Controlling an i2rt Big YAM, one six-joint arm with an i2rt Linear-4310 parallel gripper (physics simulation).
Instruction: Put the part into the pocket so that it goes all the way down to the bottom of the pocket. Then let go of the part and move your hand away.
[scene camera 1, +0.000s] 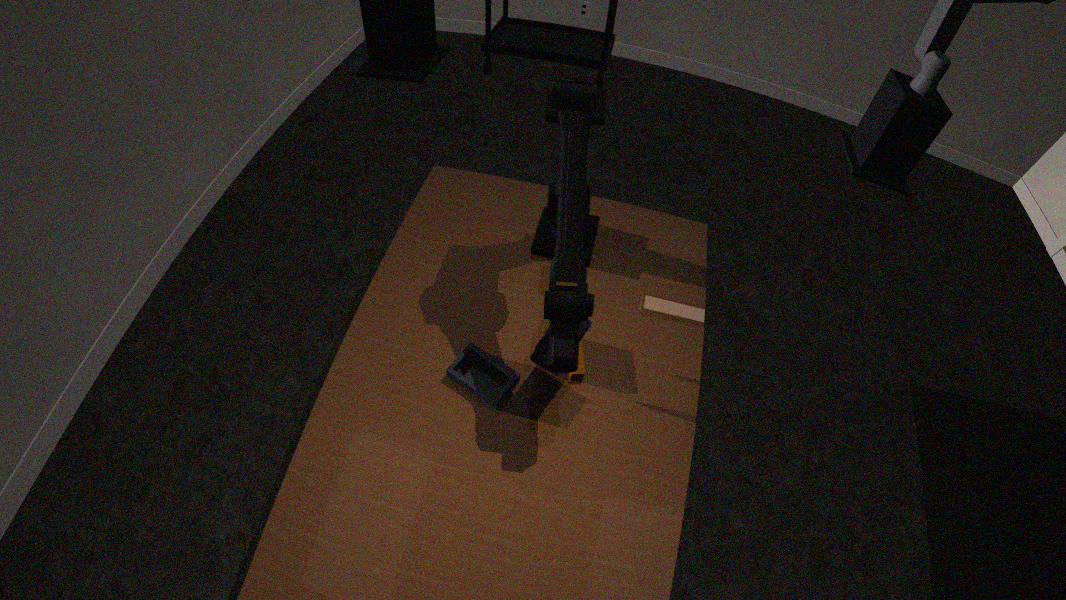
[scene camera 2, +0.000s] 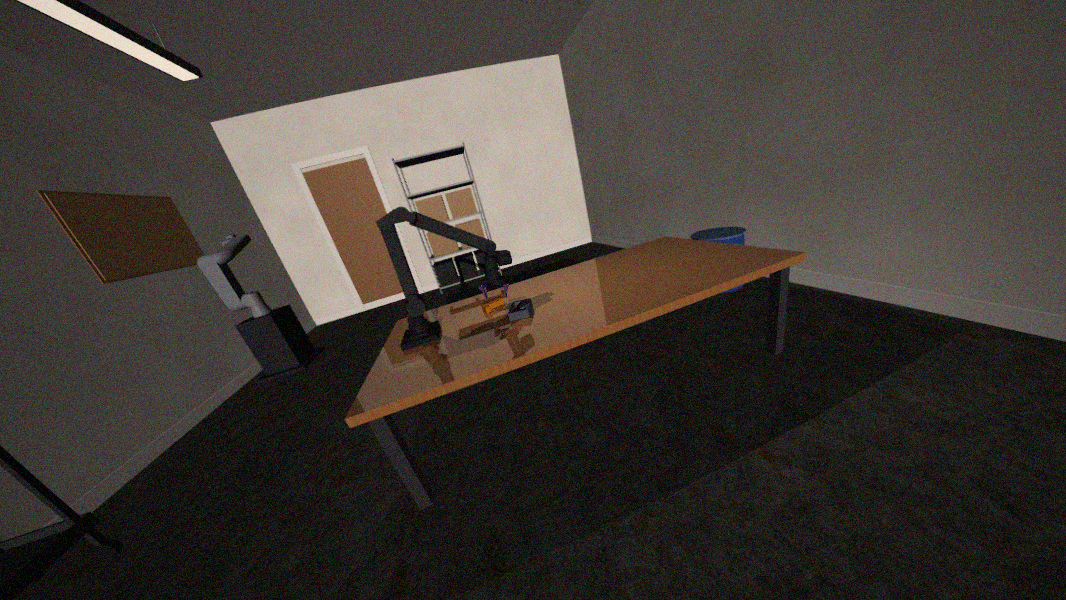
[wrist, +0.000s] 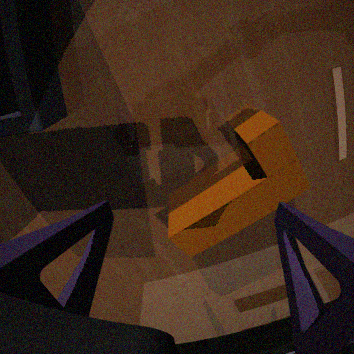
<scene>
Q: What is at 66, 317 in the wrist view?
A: The gripper.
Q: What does the orange block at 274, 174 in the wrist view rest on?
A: The table.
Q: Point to a blue-grey pocket block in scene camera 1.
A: At 489, 379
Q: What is the gripper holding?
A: Nothing.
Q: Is the gripper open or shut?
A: Open.
</scene>
